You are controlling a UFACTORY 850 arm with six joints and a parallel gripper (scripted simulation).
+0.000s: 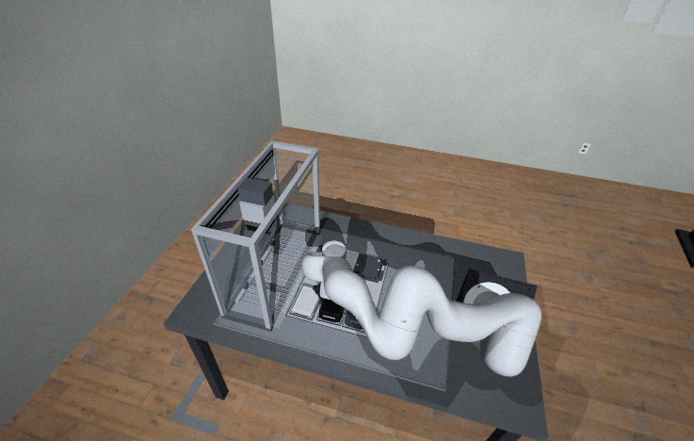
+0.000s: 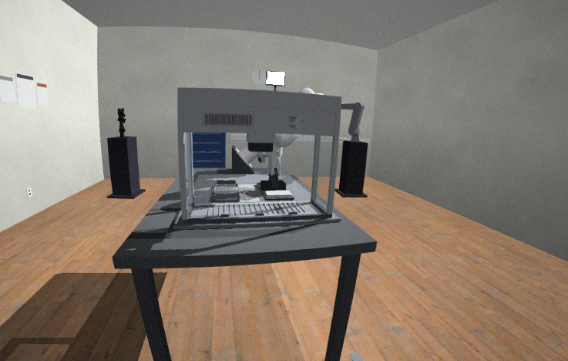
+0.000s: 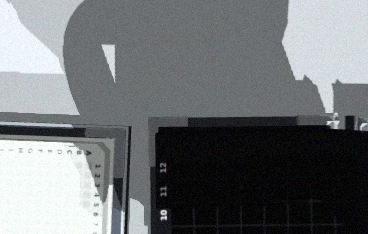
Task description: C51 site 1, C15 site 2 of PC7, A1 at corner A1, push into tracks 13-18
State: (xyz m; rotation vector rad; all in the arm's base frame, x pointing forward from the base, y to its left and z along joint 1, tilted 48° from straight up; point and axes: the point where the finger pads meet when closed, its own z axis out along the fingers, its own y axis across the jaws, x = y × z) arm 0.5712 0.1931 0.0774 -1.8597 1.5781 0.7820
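Right now my hand is 1 cm above the black deep-well block C51. The rest, counted from my hand: nest S1 (11 cm behind, 1 cm to the right, 4 cm below); plate carrier PC7 (4 cm ahead, 25 cm to the right, 3 cm below); nest S2 (4 cm below).
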